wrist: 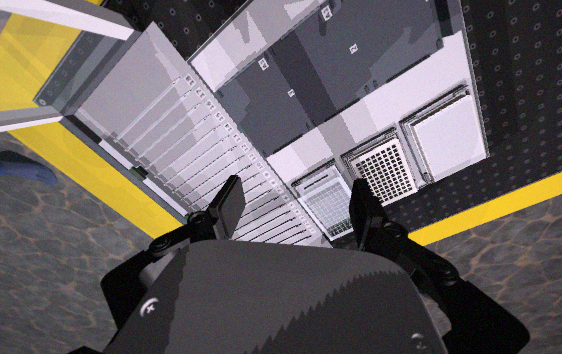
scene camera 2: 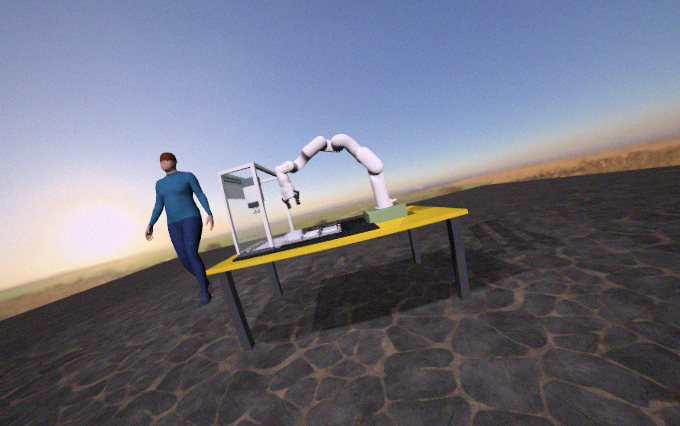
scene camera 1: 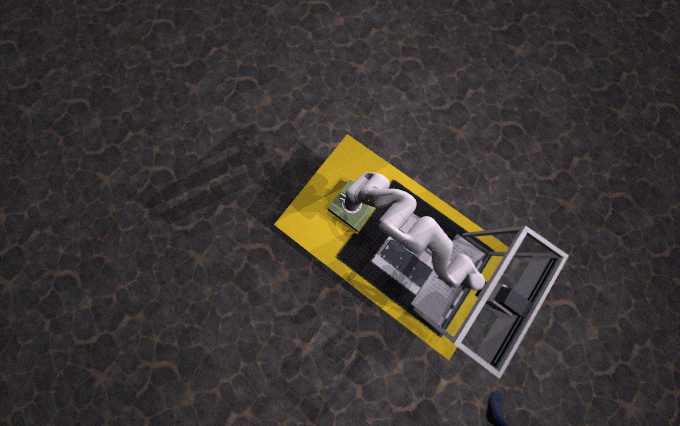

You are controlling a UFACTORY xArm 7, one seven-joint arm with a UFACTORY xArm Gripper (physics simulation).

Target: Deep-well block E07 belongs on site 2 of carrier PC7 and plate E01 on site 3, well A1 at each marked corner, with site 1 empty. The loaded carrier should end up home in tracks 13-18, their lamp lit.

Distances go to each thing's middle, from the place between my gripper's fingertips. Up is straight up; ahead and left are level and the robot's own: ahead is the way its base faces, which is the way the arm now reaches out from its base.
My gripper is now 10 cm past the grey carrier (scene camera 1: pixel 403 260), 4 cm to the left of it and 19 cm above it.
